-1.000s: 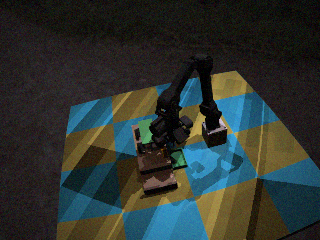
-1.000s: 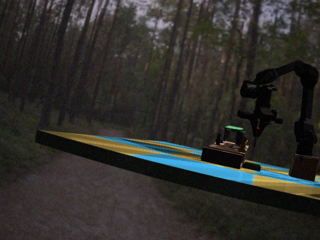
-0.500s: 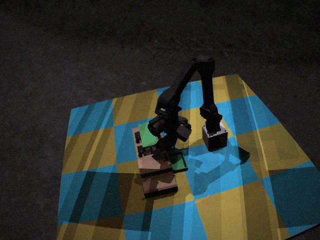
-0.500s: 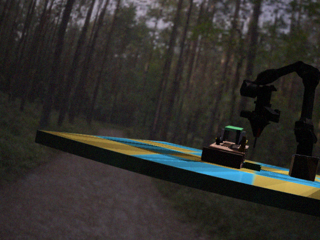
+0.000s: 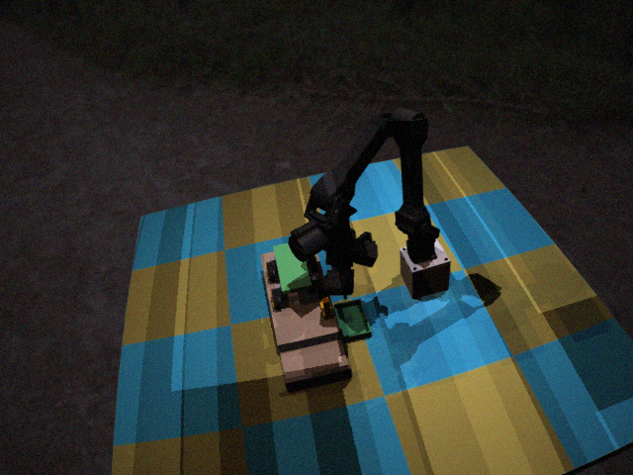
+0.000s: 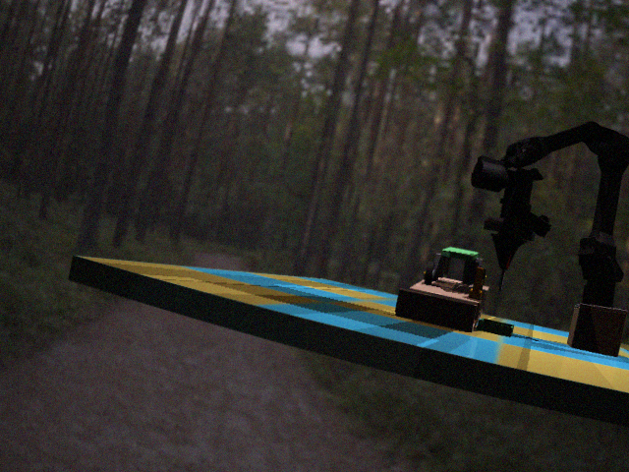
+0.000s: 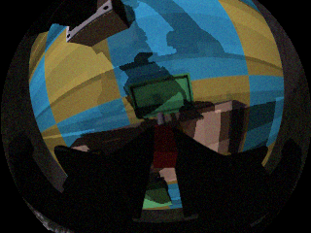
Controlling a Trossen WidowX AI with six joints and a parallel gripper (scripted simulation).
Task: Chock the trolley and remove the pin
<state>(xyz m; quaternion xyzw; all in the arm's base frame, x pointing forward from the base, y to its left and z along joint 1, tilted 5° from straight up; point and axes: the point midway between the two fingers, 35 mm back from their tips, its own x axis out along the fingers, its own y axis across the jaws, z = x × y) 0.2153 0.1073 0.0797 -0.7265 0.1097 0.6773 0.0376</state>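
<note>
Now: gripper tip 5 cm short of the yellow chock and 5 cm above it. Round my gripper tip: red-headed stop pin right at my gripper tip; then green tray 14 cm below, 1 cm behind; then trolley 11 cm ahead, 9 cm to the right, 2 cm below.
</note>
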